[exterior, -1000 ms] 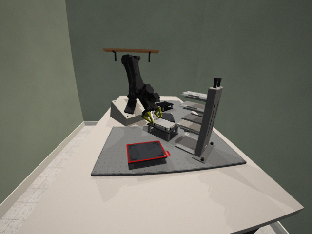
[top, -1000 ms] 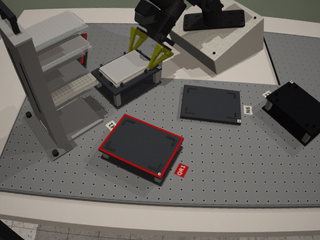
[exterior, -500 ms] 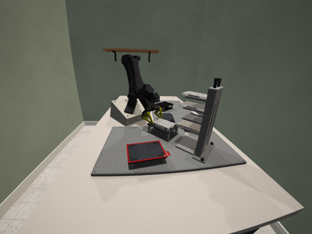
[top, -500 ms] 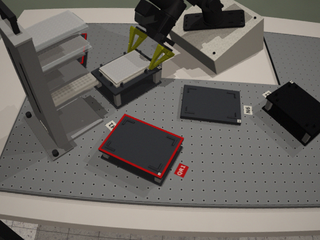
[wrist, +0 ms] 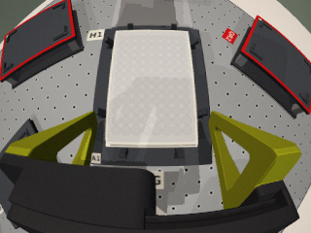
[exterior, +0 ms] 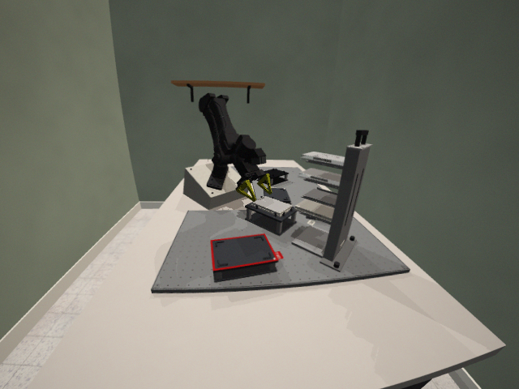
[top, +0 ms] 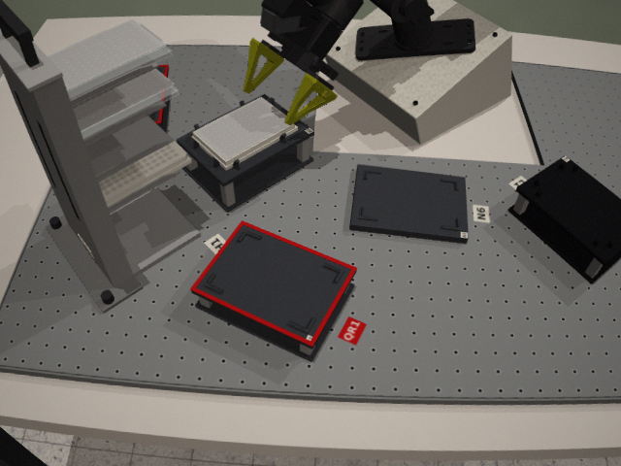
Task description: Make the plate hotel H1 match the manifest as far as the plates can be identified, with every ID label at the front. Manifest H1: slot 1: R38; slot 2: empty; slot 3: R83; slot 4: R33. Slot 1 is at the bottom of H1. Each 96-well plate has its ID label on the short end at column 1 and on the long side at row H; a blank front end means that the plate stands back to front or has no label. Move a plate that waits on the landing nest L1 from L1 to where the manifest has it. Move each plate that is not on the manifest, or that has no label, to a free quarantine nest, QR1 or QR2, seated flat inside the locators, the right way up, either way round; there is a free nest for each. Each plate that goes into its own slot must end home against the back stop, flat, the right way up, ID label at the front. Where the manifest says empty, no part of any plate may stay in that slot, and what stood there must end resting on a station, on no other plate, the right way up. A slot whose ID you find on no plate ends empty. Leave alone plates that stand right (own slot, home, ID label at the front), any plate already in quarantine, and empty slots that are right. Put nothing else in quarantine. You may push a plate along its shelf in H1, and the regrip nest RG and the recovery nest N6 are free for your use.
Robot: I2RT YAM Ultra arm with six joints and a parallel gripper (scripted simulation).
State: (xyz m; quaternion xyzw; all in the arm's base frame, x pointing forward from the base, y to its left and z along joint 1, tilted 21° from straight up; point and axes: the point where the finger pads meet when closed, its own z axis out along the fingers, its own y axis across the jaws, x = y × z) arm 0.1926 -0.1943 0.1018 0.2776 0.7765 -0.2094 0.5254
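Right now my hand is 40 mm short of the black regrip nest RG, 40 mm above it and 30 mm to the left of it. Round my hand: RG label (90 mm below, 40 mm to the left, 40 mm behind); red-framed nest QR2 (250 mm to the right, 70 mm behind, 60 mm below); flat nest N6 (210 mm to the left, 90 mm below, 90 mm ahead).
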